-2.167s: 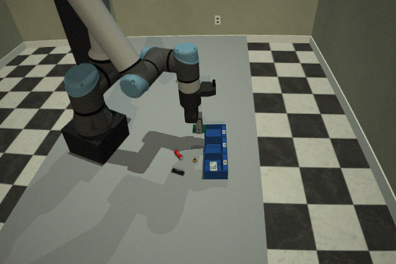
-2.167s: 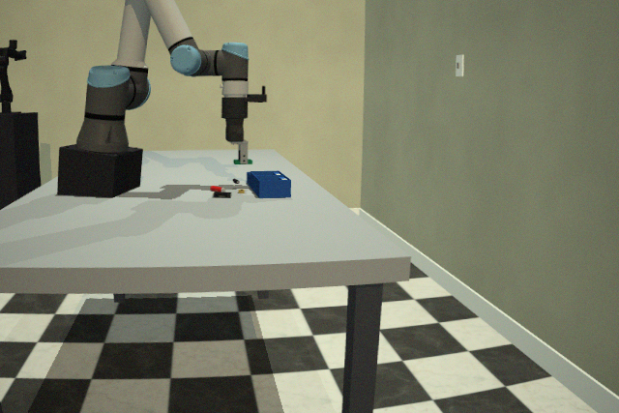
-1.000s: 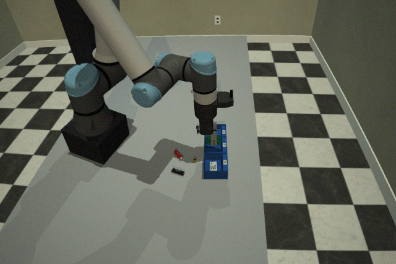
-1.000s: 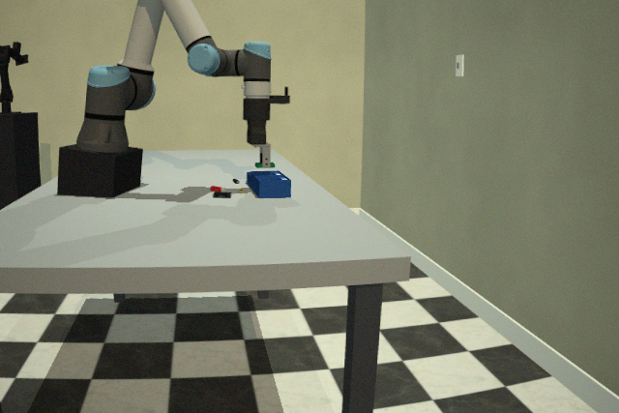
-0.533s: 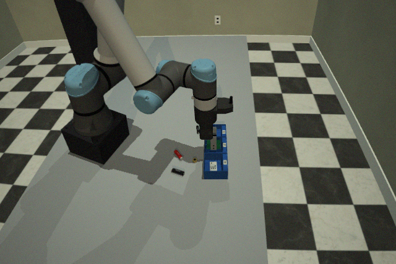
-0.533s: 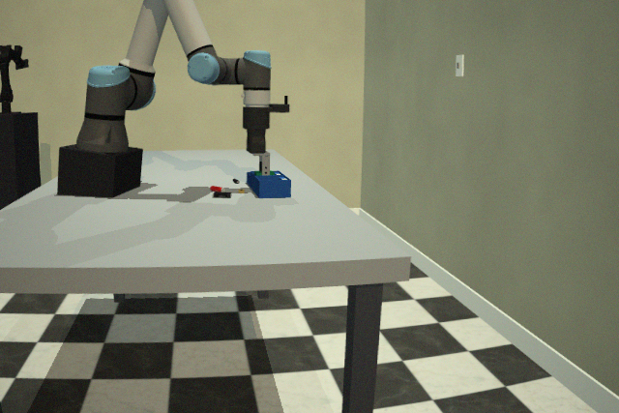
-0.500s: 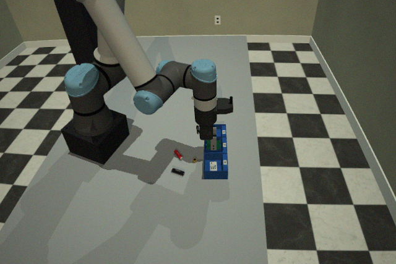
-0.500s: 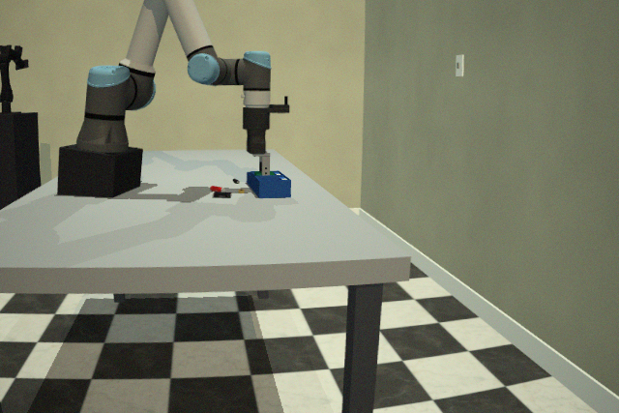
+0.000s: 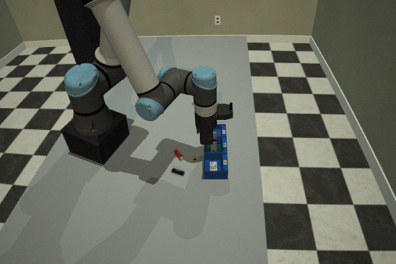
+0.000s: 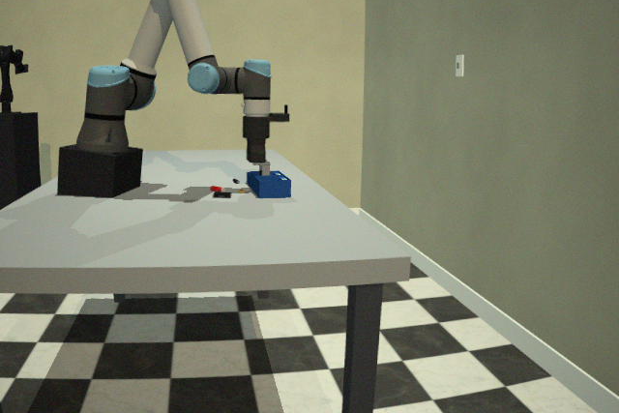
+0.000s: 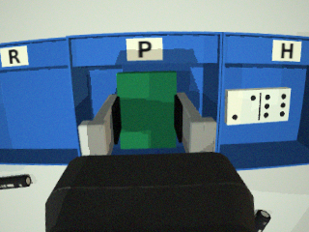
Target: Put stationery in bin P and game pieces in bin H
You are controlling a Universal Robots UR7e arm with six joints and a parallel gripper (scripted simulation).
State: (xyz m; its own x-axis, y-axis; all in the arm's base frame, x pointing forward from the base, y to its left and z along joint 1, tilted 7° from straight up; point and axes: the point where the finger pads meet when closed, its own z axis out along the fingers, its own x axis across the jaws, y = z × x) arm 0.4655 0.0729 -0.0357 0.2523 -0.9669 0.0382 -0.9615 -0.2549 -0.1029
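The blue bin row is 1 cm ahead of my hand and 1 cm below it. Round my hand: yellow ring: 6 cm behind, 6 cm to the right, 3 cm below; green block: 1 cm below; white domino: 2 cm ahead, 8 cm to the right, 2 cm below.
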